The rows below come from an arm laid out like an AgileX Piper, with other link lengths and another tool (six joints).
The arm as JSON. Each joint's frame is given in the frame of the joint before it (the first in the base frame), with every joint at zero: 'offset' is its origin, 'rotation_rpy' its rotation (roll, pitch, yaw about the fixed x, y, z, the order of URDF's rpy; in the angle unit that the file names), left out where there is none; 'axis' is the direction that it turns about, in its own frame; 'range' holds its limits. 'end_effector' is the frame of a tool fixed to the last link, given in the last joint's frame.
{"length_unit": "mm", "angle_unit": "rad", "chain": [
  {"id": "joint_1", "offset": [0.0, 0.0, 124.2], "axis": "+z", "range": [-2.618, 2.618]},
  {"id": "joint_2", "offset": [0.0, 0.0, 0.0], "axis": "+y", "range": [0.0, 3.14]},
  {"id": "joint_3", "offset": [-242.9, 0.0, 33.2], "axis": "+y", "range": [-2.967, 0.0]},
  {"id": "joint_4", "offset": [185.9, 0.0, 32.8], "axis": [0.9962, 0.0, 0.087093], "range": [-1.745, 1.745]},
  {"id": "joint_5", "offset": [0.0, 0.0, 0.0], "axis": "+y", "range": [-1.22, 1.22]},
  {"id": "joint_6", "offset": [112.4, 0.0, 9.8], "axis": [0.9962, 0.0, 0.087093], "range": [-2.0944, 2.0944]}
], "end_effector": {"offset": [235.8, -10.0, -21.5], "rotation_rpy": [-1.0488, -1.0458, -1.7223]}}
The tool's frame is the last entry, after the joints.
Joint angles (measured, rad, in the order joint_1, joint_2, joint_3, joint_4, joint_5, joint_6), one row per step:
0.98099, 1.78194, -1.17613, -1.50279, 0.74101, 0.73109
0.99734, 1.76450, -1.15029, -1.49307, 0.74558, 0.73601
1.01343, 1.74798, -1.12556, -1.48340, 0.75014, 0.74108
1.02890, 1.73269, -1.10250, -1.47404, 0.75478, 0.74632
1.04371, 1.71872, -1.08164, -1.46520, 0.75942, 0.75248
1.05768, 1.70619, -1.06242, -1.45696, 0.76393, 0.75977
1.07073, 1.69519, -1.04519, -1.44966, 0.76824, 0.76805
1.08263, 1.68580, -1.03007, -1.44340, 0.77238, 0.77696
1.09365, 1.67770, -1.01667, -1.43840, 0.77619, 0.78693
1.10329, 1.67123, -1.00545, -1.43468, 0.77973, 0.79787
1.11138, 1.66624, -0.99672, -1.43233, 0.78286, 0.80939
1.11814, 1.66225, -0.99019, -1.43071, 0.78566, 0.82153
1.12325, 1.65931, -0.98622, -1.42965, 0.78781, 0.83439
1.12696, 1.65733, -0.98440, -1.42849, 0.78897, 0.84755
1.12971, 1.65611, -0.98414, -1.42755, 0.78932, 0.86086
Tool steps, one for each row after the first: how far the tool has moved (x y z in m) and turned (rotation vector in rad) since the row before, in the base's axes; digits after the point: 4 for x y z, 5 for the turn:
-0.0076, 0.0002, -0.0034, 0.00051, 0.01063, 0.00553
-0.0074, 0.0000, -0.0034, 0.00053, 0.01044, 0.00515
-0.0070, -0.0001, -0.0033, 0.00063, 0.00990, 0.00445
-0.0065, -0.0001, -0.0030, 0.00175, 0.00914, 0.00358
-0.0061, -0.0002, -0.0030, 0.00251, 0.00877, 0.00259
-0.0055, -0.0002, -0.0028, 0.00327, 0.00803, 0.00181
-0.0049, -0.0002, -0.0025, 0.00375, 0.00715, 0.00100
-0.0044, 0.0000, -0.0022, 0.00455, 0.00628, 0.00053
-0.0037, 0.0000, -0.0019, 0.00539, 0.00531, -0.00044
-0.0030, 0.0002, -0.0015, 0.00636, 0.00408, -0.00121
-0.0024, 0.0003, -0.0010, 0.00779, 0.00324, -0.00218
-0.0017, 0.0005, -0.0006, 0.00978, 0.00257, -0.00333
-0.0013, 0.0007, -0.0004, 0.01150, 0.00264, -0.00412
-0.0010, 0.0009, -0.0003, 0.01255, 0.00253, -0.00436

